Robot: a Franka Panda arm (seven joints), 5 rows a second.
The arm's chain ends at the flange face. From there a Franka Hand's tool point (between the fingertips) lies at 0.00 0.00 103.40 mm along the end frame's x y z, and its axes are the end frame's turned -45 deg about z.
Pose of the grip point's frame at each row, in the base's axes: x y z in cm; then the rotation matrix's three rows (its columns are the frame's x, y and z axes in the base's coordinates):
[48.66 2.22 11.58], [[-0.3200 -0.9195 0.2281], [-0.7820 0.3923 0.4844], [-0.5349 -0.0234 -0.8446]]
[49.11 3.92 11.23], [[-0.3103 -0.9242 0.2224], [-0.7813 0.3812 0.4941], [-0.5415 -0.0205 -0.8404]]
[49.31 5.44 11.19], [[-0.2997 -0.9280 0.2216], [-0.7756 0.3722 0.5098], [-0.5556 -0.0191 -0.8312]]
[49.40 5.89 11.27], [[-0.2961 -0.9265 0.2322], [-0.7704 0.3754 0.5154], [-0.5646 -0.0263 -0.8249]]
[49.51 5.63 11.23], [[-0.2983 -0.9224 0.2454], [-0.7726 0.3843 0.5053], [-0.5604 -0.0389 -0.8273]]
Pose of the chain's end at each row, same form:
[46.30 -2.79 20.31], [[-0.8765 -0.4239 0.2281], [-0.2756 0.8304 0.4844], [-0.3948 0.3617 -0.8446]]
[46.81 -1.19 19.92], [[-0.8729 -0.4341 0.2224], [-0.2829 0.8220 0.4941], [-0.3974 0.3684 -0.8404]]
[47.02 0.17 19.78], [[-0.8681 -0.4443 0.2216], [-0.2852 0.8116 0.5098], [-0.4064 0.3794 -0.8312]]
[47.00 0.56 19.80], [[-0.8645 -0.4458 0.2322], [-0.2793 0.8102 0.5154], [-0.4178 0.3806 -0.8249]]
[46.97 0.41 19.78], [[-0.8632 -0.4413 0.2454], [-0.2746 0.8181 0.5053], [-0.4238 0.3688 -0.8273]]

